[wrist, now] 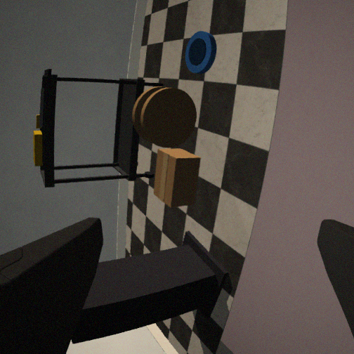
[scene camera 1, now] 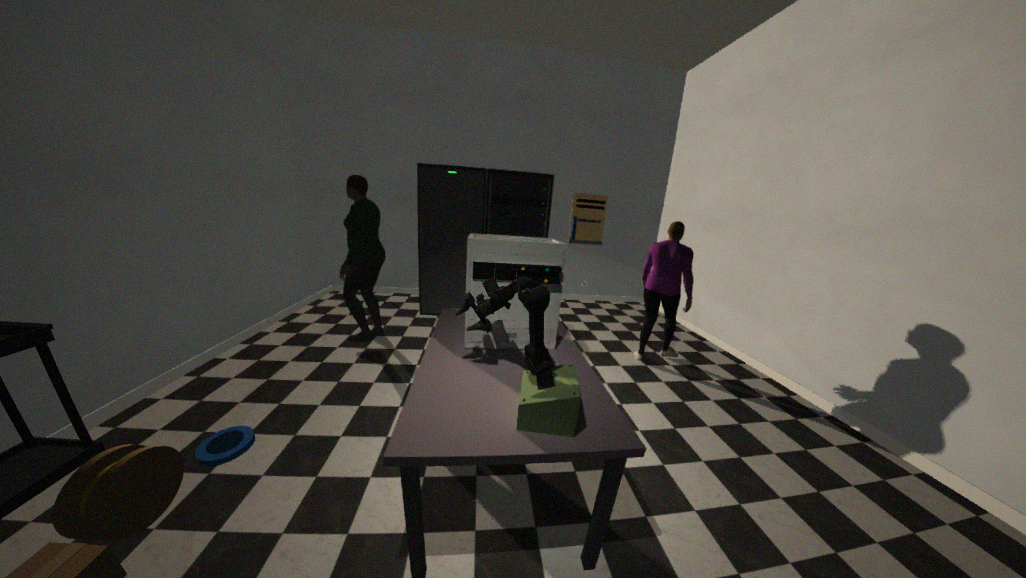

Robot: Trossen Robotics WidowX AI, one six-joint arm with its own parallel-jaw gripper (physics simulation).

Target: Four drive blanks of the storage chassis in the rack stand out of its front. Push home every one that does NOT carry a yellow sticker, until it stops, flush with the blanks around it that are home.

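Seen in the pictures: gripper, fingertip midpoint: point(scene camera 1: 461, 322); arm's base, link origin: point(scene camera 1: 545, 382).
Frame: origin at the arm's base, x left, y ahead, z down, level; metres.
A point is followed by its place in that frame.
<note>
The white rack point(scene camera 1: 513, 247) @[x 0.164, y 0.481, z -0.429 m] stands at the far end of the table in the scene view. A black chassis front point(scene camera 1: 507, 272) @[x 0.185, y 0.463, z -0.304 m] runs across its upper part, with small yellow and green marks at the right. The single drive blanks are too small and dark to tell which stand out, and the arm hides part of the front's lower edge. My gripper point(scene camera 1: 463, 321) @[x 0.358, y 0.192, z -0.132 m] point(wrist: 214, 233) is open and empty. It is in front of the rack's lower left side, below the chassis front, with its fingers pointing left. The rack's front does not show in the wrist view.
The purple-grey table point(scene camera 1: 459, 402) @[x 0.326, y 0.022, z 0.137 m] point(wrist: 305, 175) carries the green arm base point(scene camera 1: 549, 409) @[x -0.007, y -0.106, z 0.032 m]. A cardboard box point(wrist: 177, 177), a brown round object point(scene camera 1: 118, 491) point(wrist: 167, 117), a blue ring point(scene camera 1: 203, 453) point(wrist: 212, 52) and a black stand point(scene camera 1: 61, 387) point(wrist: 48, 150) are on the floor. Two people stand beyond the table.
</note>
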